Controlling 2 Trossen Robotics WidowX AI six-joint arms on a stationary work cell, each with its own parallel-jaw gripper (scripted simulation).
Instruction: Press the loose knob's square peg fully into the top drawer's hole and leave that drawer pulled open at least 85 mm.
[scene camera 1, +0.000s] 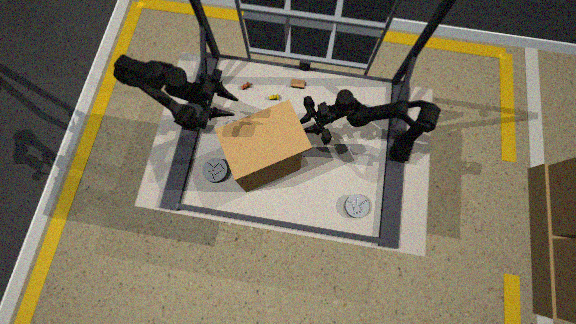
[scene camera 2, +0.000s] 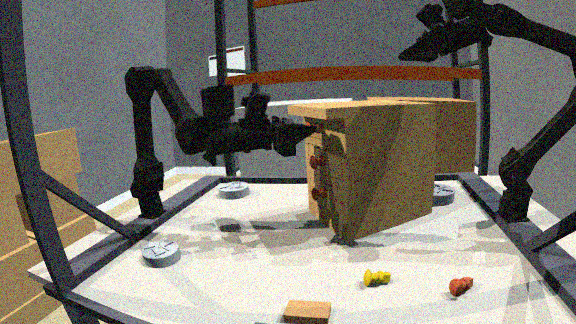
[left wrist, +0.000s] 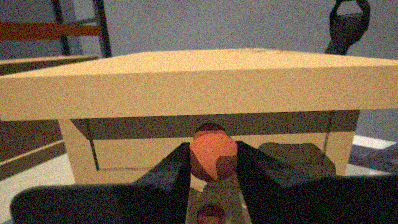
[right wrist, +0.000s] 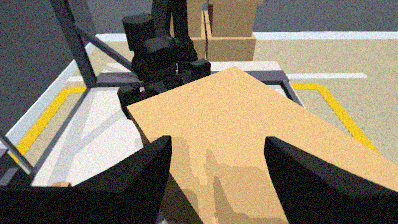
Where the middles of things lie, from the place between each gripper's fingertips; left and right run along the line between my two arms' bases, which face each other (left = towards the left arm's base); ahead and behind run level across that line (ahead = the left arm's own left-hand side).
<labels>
Now: the drawer (left wrist: 291, 137) 160 mm below my right hand, 110 mm to the left of it and 60 mm ahead of it. Also, from my right hand: orange-red knob (left wrist: 213, 155) (220 mm to the left, 160 mm below, 10 mm behind).
Now: the orange-red knob 40 mm to the right of my left hand and 20 mm ahead of it. From my left hand the other things lie so: drawer: 150 mm to the right, 90 mm ahead.
</labels>
